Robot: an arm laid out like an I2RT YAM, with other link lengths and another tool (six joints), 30 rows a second.
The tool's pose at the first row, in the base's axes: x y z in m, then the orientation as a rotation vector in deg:
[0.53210 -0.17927 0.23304 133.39 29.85 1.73]
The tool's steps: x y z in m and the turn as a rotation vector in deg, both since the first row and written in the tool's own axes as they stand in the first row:
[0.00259 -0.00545 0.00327 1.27 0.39 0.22]
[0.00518 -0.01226 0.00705 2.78 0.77 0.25]
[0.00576 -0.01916 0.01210 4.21 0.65 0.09]
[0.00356 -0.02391 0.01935 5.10 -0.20 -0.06]
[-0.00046 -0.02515 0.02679 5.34 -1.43 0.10]
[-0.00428 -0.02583 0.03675 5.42 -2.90 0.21]
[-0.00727 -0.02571 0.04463 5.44 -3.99 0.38]
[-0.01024 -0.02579 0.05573 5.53 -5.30 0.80]
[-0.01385 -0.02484 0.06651 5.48 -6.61 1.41]
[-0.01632 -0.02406 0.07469 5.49 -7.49 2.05]
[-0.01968 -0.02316 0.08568 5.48 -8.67 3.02]
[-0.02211 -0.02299 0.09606 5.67 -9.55 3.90]
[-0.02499 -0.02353 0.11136 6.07 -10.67 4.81]
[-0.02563 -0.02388 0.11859 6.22 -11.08 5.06]
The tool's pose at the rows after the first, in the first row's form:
[0.53308 -0.17695 0.22666 134.72 29.95 1.97]
[0.53365 -0.17409 0.21898 136.24 30.30 2.04]
[0.53257 -0.17277 0.21058 137.58 30.60 1.46]
[0.53008 -0.17535 0.20239 138.32 30.46 0.14]
[0.52722 -0.18101 0.19666 138.46 29.67 -1.30]
[0.52518 -0.18863 0.18945 138.39 28.80 -3.01]
[0.52382 -0.19507 0.18418 138.31 28.04 -4.23]
[0.52297 -0.20351 0.17643 138.32 26.88 -5.59]
[0.52185 -0.21265 0.16969 138.23 25.48 -6.83]
[0.52126 -0.21952 0.16458 138.26 24.27 -7.56]
[0.52038 -0.22867 0.15763 138.29 22.51 -8.47]
[0.51999 -0.23659 0.15050 138.52 21.04 -9.14]
[0.51977 -0.24749 0.13938 138.91 19.41 -10.13]
[0.52029 -0.25231 0.13396 139.03 18.92 -10.54]

